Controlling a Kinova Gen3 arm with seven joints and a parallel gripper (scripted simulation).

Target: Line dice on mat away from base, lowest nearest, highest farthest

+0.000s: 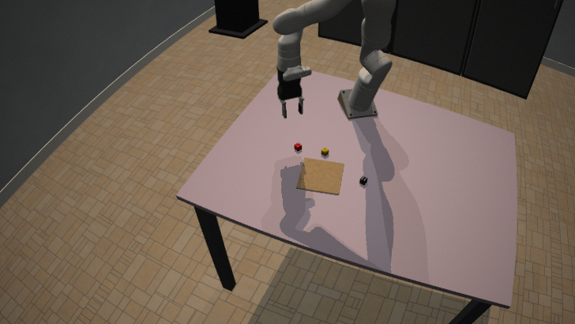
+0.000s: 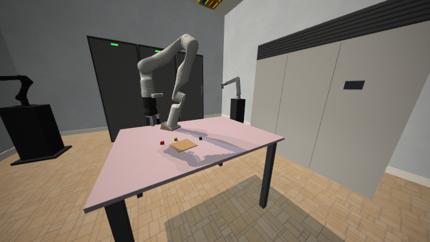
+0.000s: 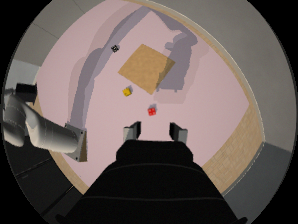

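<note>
The red die is 10 mm ahead of my hand, 30 mm to the left of it and 150 mm below it. The rest, counted from my hand: yellow die 20 mm behind, 120 mm to the left, 150 mm below; then square mat 90 mm ahead, 150 mm to the left, 160 mm below; then black die 50 mm ahead, 290 mm to the left, 150 mm below.
</note>
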